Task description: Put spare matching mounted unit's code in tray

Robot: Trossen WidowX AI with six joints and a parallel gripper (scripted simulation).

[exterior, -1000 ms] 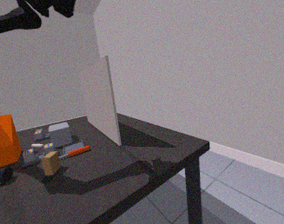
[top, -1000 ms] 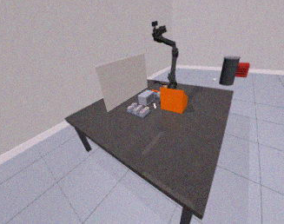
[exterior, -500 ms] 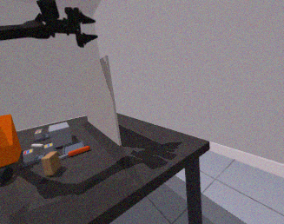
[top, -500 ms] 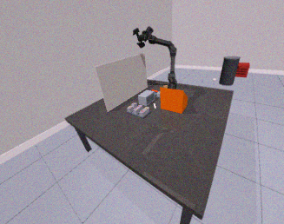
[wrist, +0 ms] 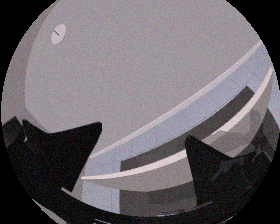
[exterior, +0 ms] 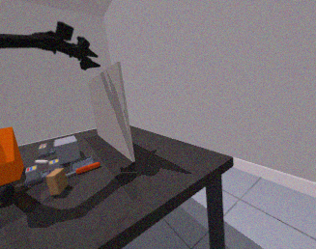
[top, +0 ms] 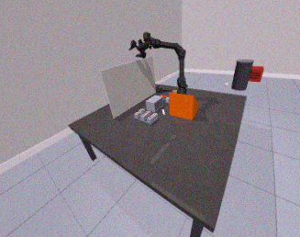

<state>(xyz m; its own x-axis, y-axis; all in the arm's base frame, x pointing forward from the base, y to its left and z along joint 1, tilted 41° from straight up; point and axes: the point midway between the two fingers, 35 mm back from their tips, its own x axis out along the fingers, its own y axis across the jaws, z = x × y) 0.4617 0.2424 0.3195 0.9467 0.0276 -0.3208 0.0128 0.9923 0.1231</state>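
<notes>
Now: gripper tip 48 cm above the grey spare, 39 cm past it and 25 cm to the right of it. Also, from my gripper tip: grey panel 30 cm below, 4 cm to the left, 1 cm behind; then grey unit 47 cm below, 25 cm behind, 3 cm to the left; then tan block 49 cm below, 31 cm to the right, 27 cm behind.
</notes>
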